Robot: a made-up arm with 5 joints.
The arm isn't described. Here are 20 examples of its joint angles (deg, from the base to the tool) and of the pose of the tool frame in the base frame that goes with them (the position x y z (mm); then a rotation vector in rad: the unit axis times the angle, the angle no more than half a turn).
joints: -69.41 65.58 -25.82 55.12 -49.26
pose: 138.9 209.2 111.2 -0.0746 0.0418 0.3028
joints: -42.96 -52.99 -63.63 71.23 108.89
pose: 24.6 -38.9 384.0 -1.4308 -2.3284 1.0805
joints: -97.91 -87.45 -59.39 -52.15 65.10
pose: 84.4 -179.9 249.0 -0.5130 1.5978 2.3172
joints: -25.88 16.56 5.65 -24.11 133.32
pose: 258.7 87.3 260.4 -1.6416 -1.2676 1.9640
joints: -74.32 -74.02 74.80 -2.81 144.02
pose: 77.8 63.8 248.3 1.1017 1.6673 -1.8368
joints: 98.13 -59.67 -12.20 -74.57 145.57
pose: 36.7 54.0 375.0 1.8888 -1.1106 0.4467
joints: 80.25 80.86 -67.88 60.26 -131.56
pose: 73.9 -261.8 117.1 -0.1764 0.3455 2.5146
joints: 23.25 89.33 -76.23 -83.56 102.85
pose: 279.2 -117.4 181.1 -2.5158 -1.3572 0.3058
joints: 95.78 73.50 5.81 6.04 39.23
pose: 10.1 -186.8 63.3 -0.0776 -0.0344 -1.0351
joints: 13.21 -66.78 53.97 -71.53 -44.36
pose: 77.1 -23.2 322.4 0.8917 -2.9222 -0.0759
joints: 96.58 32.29 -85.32 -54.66 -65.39
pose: 9.8 -166.4 379.4 0.7518 2.9709 -0.4727
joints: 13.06 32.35 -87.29 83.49 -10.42
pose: 252.9 -63.9 319.3 0.0014 -1.0812 -0.4134
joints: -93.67 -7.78 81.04 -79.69 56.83
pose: 51.0 130.5 228.0 0.7122 -1.9766 1.8035
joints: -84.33 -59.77 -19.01 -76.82 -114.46
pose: 52.7 -67.1 371.1 -1.9801 -0.3773 -0.3681
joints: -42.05 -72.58 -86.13 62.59 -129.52
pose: -51.5 -106.6 318.1 -3.0603 0.1508 -0.1161
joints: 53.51 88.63 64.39 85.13 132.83
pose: 71.4 -62.2 152.9 2.6647 -0.0826 0.4711
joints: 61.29 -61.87 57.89 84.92 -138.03
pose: 54.4 -50.1 232.1 -0.1419 0.1705 2.7480
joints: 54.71 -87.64 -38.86 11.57 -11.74
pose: -49.8 106.6 324.4 0.9490 2.5946 -0.3470
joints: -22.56 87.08 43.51 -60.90 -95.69
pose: 166.5 34.4 53.8 0.3321 -0.1878 -1.3103
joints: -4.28 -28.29 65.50 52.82 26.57
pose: 131.8 -8.6 209.1 0.0001 0.0005 0.4898
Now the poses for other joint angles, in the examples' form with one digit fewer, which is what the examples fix.
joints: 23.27 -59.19 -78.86 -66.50 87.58
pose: -95 43 306 0.966 0.701 0.950
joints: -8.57 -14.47 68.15 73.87 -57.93
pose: 118 -4 204 -0.385 0.558 -0.876
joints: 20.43 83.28 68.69 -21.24 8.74
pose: 98 -36 93 0.163 0.694 -0.242
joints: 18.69 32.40 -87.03 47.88 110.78
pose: 251 -86 345 -1.635 -0.821 1.143
